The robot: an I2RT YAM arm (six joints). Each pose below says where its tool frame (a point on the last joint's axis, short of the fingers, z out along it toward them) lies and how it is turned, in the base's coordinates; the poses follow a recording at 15 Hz.
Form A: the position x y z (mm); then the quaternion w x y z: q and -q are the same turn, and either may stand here.
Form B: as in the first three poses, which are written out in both.
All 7 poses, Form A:
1: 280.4, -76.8, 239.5, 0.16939, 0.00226, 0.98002, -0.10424
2: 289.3, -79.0, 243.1, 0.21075, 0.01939, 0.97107, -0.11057
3: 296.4, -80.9, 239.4, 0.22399, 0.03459, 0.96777, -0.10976
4: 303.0, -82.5, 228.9, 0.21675, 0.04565, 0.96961, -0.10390
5: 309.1, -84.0, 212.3, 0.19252, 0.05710, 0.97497, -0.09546
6: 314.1, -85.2, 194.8, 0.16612, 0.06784, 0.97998, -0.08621
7: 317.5, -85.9, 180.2, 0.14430, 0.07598, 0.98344, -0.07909
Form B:
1: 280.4, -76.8, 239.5, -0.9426, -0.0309, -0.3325, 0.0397, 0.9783, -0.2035
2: 289.3, -79.0, 243.1, -0.9104, -0.0089, -0.4136, 0.0843, 0.9748, -0.2066
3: 296.4, -80.9, 239.4, -0.8973, 0.0178, -0.4411, 0.1161, 0.9735, -0.1970
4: 303.0, -82.5, 228.9, -0.9019, 0.0435, -0.4298, 0.1336, 0.9742, -0.1817
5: 309.1, -84.0, 212.3, -0.9194, 0.0746, -0.3863, 0.1481, 0.9753, -0.1642
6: 314.1, -85.2, 194.8, -0.9356, 0.1043, -0.3373, 0.1616, 0.9759, -0.1464
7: 317.5, -85.9, 180.2, -0.9468, 0.1266, -0.2958, 0.1723, 0.9759, -0.1336
